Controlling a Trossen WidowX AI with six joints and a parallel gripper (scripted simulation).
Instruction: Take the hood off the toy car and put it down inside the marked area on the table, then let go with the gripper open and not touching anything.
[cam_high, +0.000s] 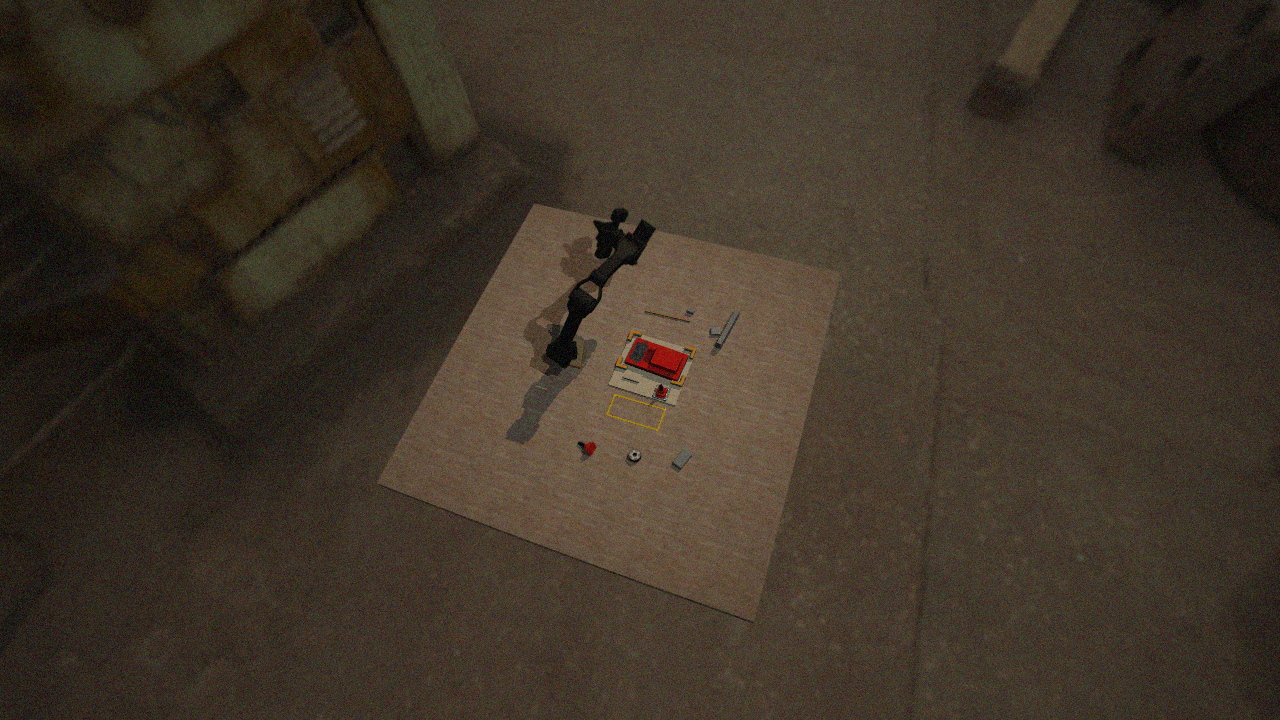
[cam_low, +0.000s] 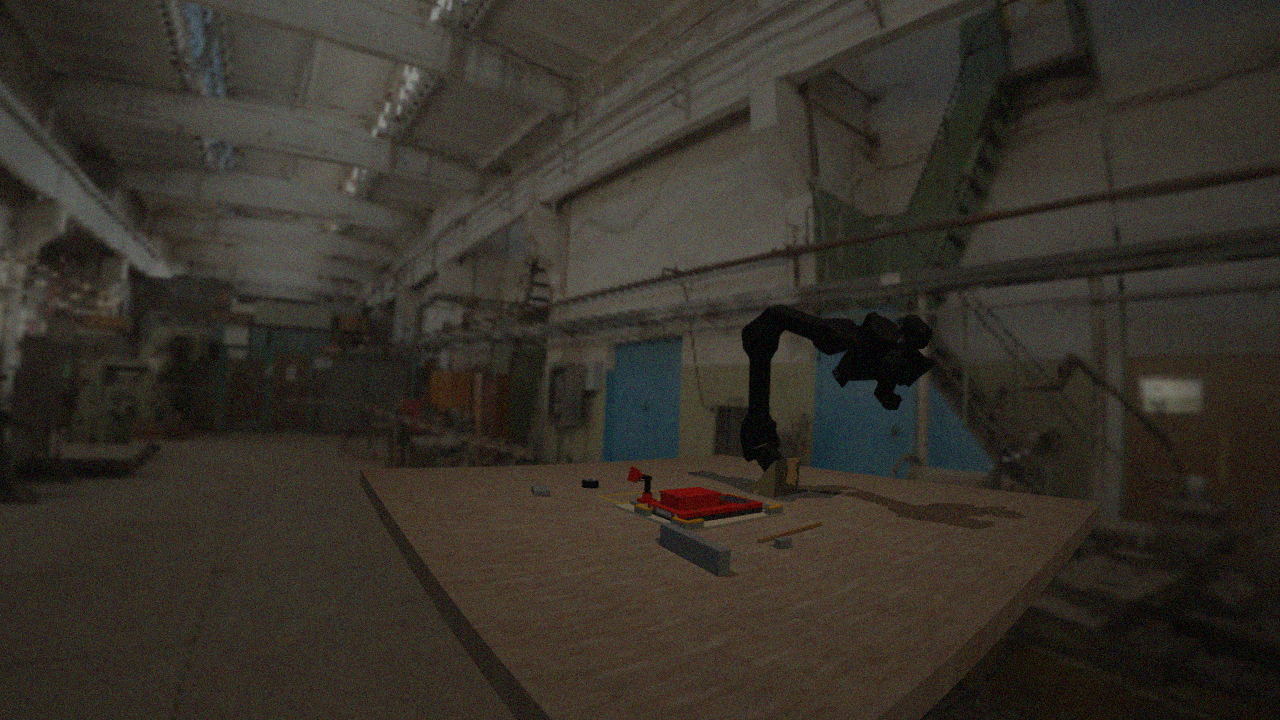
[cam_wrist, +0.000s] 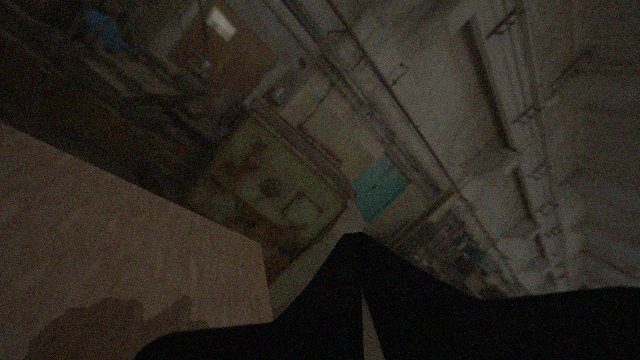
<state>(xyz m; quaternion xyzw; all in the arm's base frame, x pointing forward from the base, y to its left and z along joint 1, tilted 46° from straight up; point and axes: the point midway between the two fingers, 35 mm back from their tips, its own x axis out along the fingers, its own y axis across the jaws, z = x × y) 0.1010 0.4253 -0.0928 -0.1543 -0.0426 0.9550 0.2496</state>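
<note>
Now: gripper tip 31 cm short of the hood, 36 cm to the left of it and 26 cm above it. The rest, counted from my gripper tip: thin wooden stick (28 cm ahead, 16 cm to the right, 30 cm below); wheel (26 cm ahead, 71 cm to the right, 30 cm below); grey bar (50 cm ahead, 19 cm to the right, 29 cm below).
</note>
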